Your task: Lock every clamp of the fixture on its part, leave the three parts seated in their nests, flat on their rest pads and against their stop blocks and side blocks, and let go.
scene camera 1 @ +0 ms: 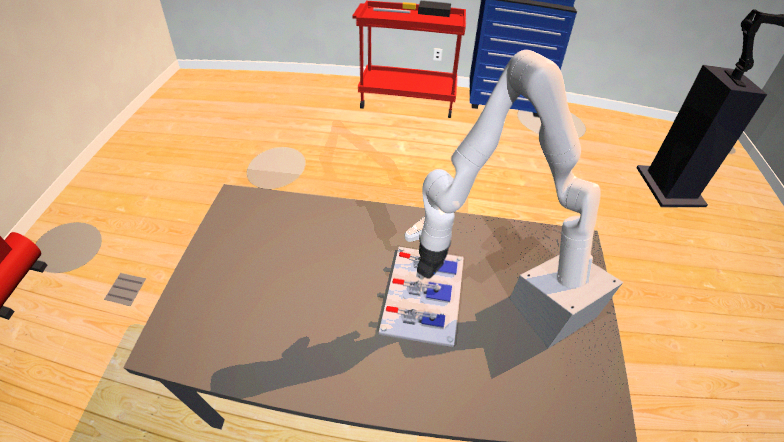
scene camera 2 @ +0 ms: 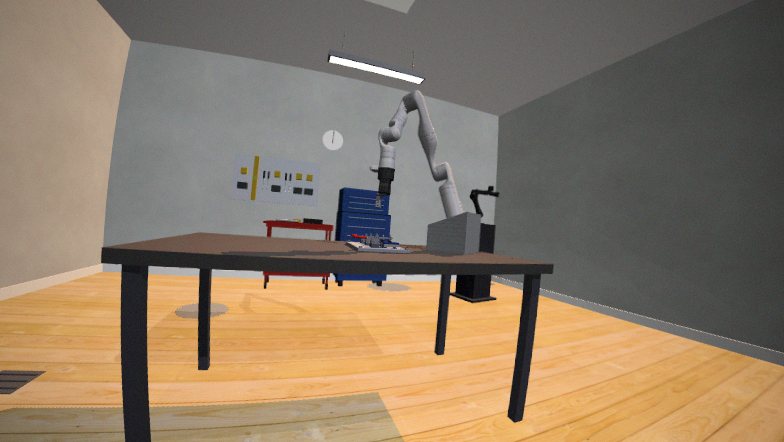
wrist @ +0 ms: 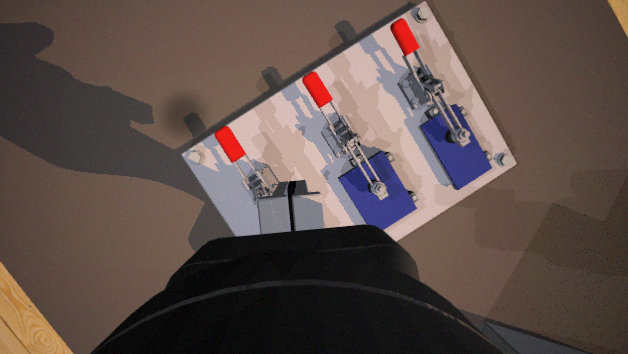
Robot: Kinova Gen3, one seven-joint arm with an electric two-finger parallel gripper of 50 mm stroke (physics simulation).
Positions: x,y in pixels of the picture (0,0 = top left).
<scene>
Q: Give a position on a toggle clamp with red handle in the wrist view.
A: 420,87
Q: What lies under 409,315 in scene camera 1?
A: A toggle clamp with red handle.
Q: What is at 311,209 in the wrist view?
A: My gripper.
</scene>
